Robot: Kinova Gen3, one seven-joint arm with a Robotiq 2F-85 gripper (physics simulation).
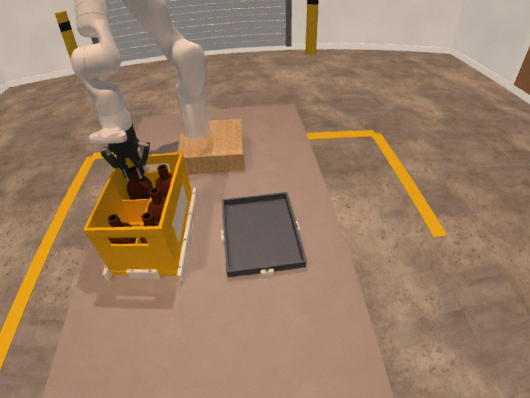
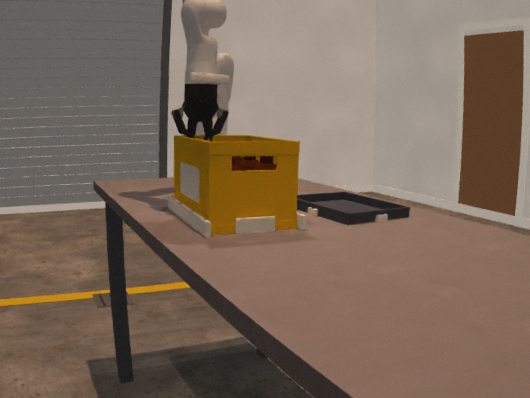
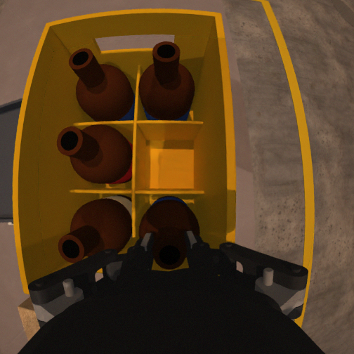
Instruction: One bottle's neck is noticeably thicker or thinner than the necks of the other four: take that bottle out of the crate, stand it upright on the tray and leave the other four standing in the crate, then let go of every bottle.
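Places are measured from the arm's base along level axes (x ahead, y left, z up), in metres.
Where they show: gripper, fingertip midpoint: (image 1: pixel 135 177); arm's base at its link origin: (image 1: pixel 197 132).
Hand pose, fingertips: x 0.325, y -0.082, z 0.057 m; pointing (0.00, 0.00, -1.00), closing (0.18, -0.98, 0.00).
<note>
Things, the pixels of their top centre, and the offset from my fingertips. Level surfaces: height alone.
- yellow crate at its top centre: (image 2: pixel 231 137) (image 1: pixel 136 187) 0.083 m ahead, 0.055 m left, 0.040 m up
- brown bottle with a blue label, top centre: (image 1: pixel 132 169) 0.001 m back, 0.000 m left, 0.028 m up
- white-label bottle at its top centre: (image 1: pixel 162 167) 0.012 m back, 0.085 m left, 0.028 m up
- red-label bottle at its top centre: (image 1: pixel 154 190) 0.080 m ahead, 0.098 m left, 0.028 m up
- dark tray at its top centre: (image 2: pixel 346 201) (image 1: pixel 260 227) 0.055 m ahead, 0.348 m left, 0.110 m down
- table at its surface level: 0.135 m down
My gripper (image 1: pixel 134 174) (image 2: pixel 200 137) (image 3: pixel 169 241) points down into the yellow crate (image 1: pixel 135 257) (image 2: pixel 257 200) (image 3: pixel 228 150), shut on the neck of a brown bottle with a blue label (image 1: pixel 138 188) (image 3: pixel 169 219). This bottle stands in a corner cell at the robot-base end. Beside it stands a white-label bottle (image 1: pixel 163 181) (image 3: pixel 102 226); a red-label bottle (image 1: pixel 156 204) (image 3: pixel 100 154) is in the middle cell on the tray side. Two blue-label bottles (image 3: pixel 105 92) (image 3: pixel 167 93) stand at the far end. The dark tray (image 1: pixel 262 235) (image 2: pixel 350 218) (image 3: pixel 8 165) is empty.
White guide blocks (image 1: pixel 143 274) (image 2: pixel 255 224) edge the crate's foot on the table (image 1: pixel 225 335) (image 2: pixel 400 280). The crate's walls rise around the bottles, and low dividers separate the cells. The wooden base block (image 1: pixel 220 142) under the arm stands behind the crate and tray.
</note>
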